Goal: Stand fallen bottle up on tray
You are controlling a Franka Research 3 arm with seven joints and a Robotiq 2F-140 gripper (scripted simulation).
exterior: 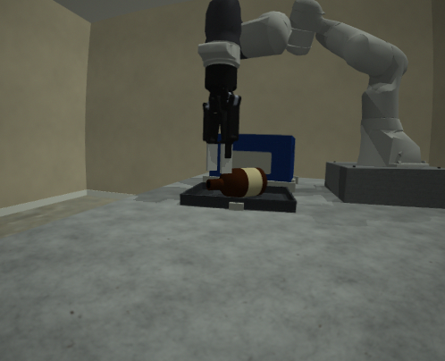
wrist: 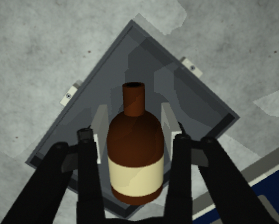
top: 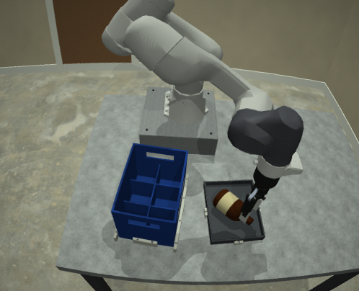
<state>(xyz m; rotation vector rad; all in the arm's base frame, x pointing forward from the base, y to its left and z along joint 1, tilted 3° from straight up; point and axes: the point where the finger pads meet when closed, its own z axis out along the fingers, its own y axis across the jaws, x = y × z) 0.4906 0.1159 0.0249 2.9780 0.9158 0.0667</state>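
Now: hand 6 cm above the brown bottle, 4 cm past it and 3 cm to the left of it. Round my hand: blue crate (30 cm to the right, 11 cm behind, 2 cm below); then dark grey tray (9 cm below, 6 cm behind, 2 cm to the right).
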